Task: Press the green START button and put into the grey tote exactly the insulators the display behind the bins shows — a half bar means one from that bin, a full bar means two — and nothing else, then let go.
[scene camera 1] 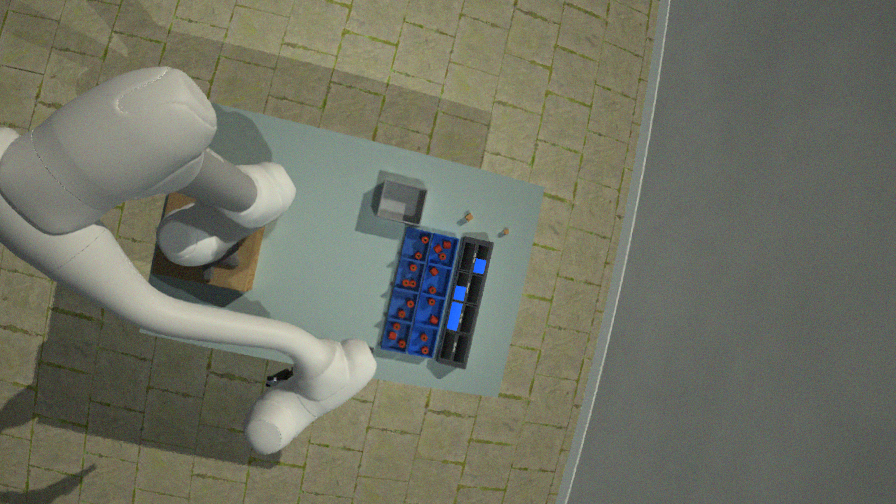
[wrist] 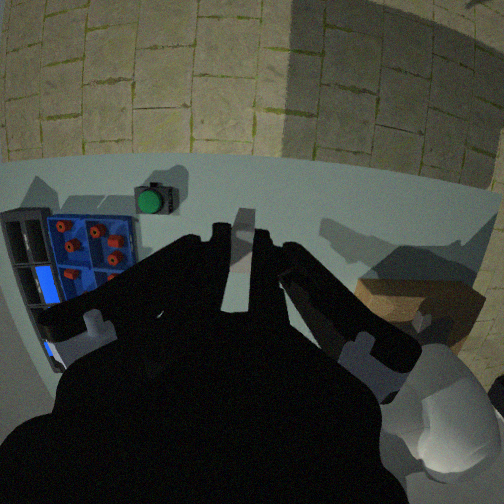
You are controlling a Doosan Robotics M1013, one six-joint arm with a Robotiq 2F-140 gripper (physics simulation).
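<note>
In the wrist view my black gripper (wrist: 243,235) is shut and empty, hovering above the table. The green START button (wrist: 149,201) sits ahead and to the left of it, near the table's far edge. The blue bins (wrist: 92,245) with red insulators lie further left. In the scene view the bins (scene camera 1: 419,291) sit beside the dark display (scene camera 1: 464,300), which shows two short blue bars and one long one. The grey tote (scene camera 1: 401,200) stands at one end of the bins. My arm hides the button and most of the gripper (scene camera 1: 278,376) there.
Two loose brown insulators (scene camera 1: 466,216) (scene camera 1: 505,231) lie on the table near the tote and display. The arm's wooden base block (scene camera 1: 206,250) stands at the table's left side and also shows in the wrist view (wrist: 415,305).
</note>
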